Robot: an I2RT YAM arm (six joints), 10 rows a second.
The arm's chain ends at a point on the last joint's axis. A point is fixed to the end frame.
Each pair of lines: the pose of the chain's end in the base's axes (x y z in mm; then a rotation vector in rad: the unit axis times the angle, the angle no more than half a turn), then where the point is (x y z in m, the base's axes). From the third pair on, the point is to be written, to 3 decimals.
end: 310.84 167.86 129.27 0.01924 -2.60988 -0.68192
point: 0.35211 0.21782 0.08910
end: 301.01 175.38 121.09 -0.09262 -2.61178 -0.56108
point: 0.34302 0.21876 0.07454
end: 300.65 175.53 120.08 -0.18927 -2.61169 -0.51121
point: 0.344 0.214 0.071
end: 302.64 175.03 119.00 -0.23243 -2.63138 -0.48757
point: 0.348 0.211 0.069
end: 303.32 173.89 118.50 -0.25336 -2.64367 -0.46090
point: 0.349 0.208 0.068
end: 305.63 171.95 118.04 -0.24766 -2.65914 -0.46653
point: 0.352 0.206 0.068
